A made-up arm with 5 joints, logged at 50 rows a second.
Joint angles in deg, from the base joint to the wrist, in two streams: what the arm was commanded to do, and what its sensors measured. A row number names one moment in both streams.
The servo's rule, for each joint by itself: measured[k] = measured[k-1] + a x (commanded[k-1-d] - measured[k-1]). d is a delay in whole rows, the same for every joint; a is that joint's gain. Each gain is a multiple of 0.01, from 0.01 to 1. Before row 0 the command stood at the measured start. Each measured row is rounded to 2 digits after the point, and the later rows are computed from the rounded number. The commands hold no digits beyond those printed.
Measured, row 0:
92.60 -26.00 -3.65 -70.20 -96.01
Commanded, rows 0 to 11:
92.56 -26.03 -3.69 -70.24 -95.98
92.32 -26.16 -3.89 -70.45 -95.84
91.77 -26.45 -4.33 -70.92 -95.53
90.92 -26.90 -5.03 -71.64 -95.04
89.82 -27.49 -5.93 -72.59 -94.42
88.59 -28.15 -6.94 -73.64 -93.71
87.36 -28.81 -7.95 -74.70 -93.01
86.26 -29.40 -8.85 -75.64 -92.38
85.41 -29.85 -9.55 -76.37 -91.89
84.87 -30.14 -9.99 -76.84 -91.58
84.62 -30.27 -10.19 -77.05 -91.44
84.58 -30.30 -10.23 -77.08 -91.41
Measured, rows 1 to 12:
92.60 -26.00 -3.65 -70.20 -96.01
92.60 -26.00 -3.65 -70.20 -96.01
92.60 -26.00 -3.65 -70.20 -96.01
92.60 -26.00 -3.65 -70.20 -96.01
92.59 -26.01 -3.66 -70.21 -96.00
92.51 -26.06 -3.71 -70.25 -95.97
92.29 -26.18 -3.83 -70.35 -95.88
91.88 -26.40 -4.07 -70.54 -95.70
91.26 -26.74 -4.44 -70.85 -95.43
90.46 -27.18 -4.94 -71.27 -95.07
89.53 -27.69 -5.54 -71.78 -94.64
88.55 -28.22 -6.20 -72.36 -94.17
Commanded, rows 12 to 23:
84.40 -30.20 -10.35 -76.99 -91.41
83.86 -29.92 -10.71 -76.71 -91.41
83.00 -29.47 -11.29 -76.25 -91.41
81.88 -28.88 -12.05 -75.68 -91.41
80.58 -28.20 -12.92 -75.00 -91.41
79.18 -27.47 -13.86 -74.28 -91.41
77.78 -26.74 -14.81 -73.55 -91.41
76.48 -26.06 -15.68 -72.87 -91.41
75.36 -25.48 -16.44 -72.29 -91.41
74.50 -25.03 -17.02 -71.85 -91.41
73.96 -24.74 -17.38 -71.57 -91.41
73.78 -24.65 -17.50 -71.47 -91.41
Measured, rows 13 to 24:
87.61 -28.73 -6.87 -72.96 -93.69
86.79 -29.17 -7.49 -73.54 -93.25
86.14 -29.51 -8.03 -74.07 -92.87
85.67 -29.75 -8.47 -74.52 -92.56
85.29 -29.89 -8.85 -74.89 -92.32
84.86 -29.90 -9.22 -75.16 -92.13
84.30 -29.77 -9.63 -75.32 -91.98
83.57 -29.49 -10.11 -75.37 -91.86
82.67 -29.09 -10.67 -75.31 -91.77
81.62 -28.59 -11.31 -75.16 -91.69
80.47 -28.02 -12.01 -74.92 -91.63
79.27 -27.41 -12.74 -74.61 -91.58

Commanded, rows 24 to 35:
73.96 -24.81 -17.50 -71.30 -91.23
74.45 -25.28 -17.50 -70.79 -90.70
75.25 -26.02 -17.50 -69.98 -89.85
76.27 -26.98 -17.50 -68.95 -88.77
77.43 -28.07 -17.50 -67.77 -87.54
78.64 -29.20 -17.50 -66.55 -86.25
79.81 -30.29 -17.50 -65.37 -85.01
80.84 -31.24 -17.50 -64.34 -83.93
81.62 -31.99 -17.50 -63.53 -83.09
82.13 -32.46 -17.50 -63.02 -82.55
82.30 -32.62 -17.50 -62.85 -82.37
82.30 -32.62 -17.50 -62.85 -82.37
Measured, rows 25 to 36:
78.10 -26.81 -13.48 -74.26 -91.54
77.02 -26.26 -14.19 -73.90 -91.51
76.10 -25.79 -14.83 -73.55 -91.49
75.40 -25.44 -15.36 -73.24 -91.47
74.97 -25.24 -15.79 -72.95 -91.42
74.81 -25.25 -16.13 -72.63 -91.27
74.94 -25.49 -16.40 -72.23 -90.97
75.34 -25.95 -16.62 -71.74 -90.51
75.97 -26.61 -16.80 -71.14 -89.89
76.77 -27.41 -16.94 -70.45 -89.13
77.68 -28.30 -17.05 -69.69 -88.26
78.63 -29.21 -17.14 -68.89 -87.35

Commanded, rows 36 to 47:
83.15 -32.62 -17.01 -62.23 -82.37
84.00 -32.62 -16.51 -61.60 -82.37
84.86 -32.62 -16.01 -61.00 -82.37
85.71 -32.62 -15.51 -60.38 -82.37
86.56 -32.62 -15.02 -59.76 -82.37
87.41 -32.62 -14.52 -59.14 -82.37
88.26 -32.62 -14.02 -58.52 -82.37
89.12 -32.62 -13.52 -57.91 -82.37
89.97 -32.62 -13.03 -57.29 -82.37
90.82 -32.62 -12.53 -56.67 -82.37
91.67 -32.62 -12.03 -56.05 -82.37
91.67 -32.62 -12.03 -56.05 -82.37
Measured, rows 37 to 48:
79.53 -30.07 -17.21 -68.09 -86.46
80.31 -30.81 -17.27 -67.33 -85.64
80.91 -31.37 -17.32 -66.66 -84.95
81.33 -31.76 -17.36 -66.09 -84.41
81.88 -32.03 -17.29 -65.51 -83.98
82.52 -32.21 -17.13 -64.92 -83.64
83.22 -32.34 -16.91 -64.33 -83.37
83.97 -32.43 -16.63 -63.74 -83.16
84.75 -32.49 -16.31 -63.14 -82.99
85.55 -32.53 -15.95 -62.54 -82.86
86.36 -32.56 -15.56 -61.94 -82.76
87.19 -32.58 -15.15 -61.34 -82.68

